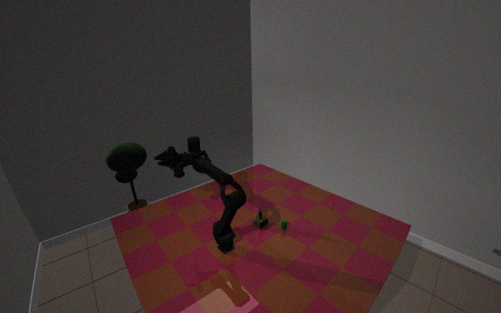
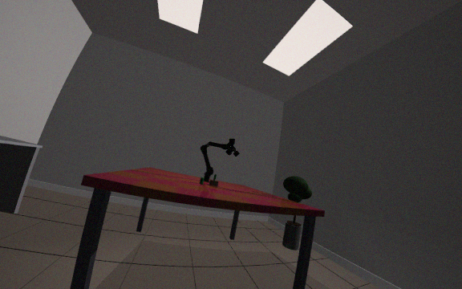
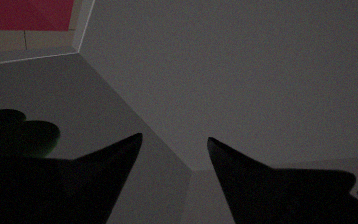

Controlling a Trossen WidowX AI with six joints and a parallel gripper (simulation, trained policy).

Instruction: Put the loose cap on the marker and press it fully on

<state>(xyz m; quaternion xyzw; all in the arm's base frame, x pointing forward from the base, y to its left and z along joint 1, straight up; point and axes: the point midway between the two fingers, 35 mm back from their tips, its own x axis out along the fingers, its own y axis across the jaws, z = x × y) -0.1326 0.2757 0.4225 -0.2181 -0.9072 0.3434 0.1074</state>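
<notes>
My gripper tip is 480 mm short of the green cap, 390 mm to the left of it and 400 mm above it. Round my gripper tip: tan holder block (420 mm ahead, 270 mm to the right, 400 mm below).
</notes>
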